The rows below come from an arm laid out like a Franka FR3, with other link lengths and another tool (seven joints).
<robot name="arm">
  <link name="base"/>
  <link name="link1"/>
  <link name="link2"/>
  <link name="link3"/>
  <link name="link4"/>
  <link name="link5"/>
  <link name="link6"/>
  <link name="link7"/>
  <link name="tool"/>
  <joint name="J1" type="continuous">
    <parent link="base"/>
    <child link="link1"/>
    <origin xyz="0 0 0.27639"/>
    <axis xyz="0 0 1"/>
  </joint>
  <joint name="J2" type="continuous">
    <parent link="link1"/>
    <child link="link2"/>
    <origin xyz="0 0 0"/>
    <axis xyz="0 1 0"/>
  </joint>
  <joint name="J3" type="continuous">
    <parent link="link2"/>
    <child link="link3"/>
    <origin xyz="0 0 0.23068"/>
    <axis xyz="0 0 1"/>
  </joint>
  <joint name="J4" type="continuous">
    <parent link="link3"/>
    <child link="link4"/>
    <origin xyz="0.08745 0 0"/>
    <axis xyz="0 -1 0"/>
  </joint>
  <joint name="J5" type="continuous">
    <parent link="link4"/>
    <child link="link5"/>
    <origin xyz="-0.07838 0 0.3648"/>
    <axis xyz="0 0 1"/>
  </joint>
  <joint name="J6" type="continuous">
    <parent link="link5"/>
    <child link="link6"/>
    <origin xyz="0 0 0"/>
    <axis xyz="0 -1 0"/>
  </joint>
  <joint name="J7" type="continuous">
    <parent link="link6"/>
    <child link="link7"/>
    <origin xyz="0.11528 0 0"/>
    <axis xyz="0 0 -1"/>
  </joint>
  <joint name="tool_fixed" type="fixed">
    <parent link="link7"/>
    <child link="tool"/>
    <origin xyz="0.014 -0.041 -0.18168" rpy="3.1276 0 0.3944"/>
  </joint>
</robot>
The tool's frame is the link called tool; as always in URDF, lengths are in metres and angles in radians. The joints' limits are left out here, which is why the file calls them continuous.
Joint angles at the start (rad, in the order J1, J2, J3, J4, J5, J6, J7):
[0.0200 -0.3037 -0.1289 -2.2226 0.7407 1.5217 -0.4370]
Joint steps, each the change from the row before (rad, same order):
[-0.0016 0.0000 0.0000 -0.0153 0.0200 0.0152 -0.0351]
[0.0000 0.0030 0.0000 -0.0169 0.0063 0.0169 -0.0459]
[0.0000 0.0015 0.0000 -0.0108 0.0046 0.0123 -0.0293]
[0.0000 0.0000 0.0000 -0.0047 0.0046 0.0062 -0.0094]
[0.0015 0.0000 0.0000 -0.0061 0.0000 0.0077 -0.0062]
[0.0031 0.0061 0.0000 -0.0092 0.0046 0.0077 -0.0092]
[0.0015 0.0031 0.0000 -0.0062 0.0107 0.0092 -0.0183]
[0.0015 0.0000 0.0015 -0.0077 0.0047 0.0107 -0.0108]
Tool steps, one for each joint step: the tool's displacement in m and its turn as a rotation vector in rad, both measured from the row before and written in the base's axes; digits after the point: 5 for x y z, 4 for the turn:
[0.00173 0.00180 -0.00399 0.0232 -0.0225 0.0044]
[0.00112 0.00050 -0.00738 0.0118 -0.0261 0.0162]
[0.00095 0.00018 -0.00441 0.0073 -0.0181 0.0090]
[0.00060 0.00026 -0.00136 0.0045 -0.0068 0.0002]
[0.00004 0.00012 -0.00246 -0.0008 -0.0036 0.0005]
[-0.00068 0.00169 -0.00621 0.0041 0.0029 0.0022]
[0.00123 0.00160 -0.00270 0.0106 -0.0113 0.0026]
[0.00044 0.00114 -0.00261 0.0028 -0.0078 0.0008]

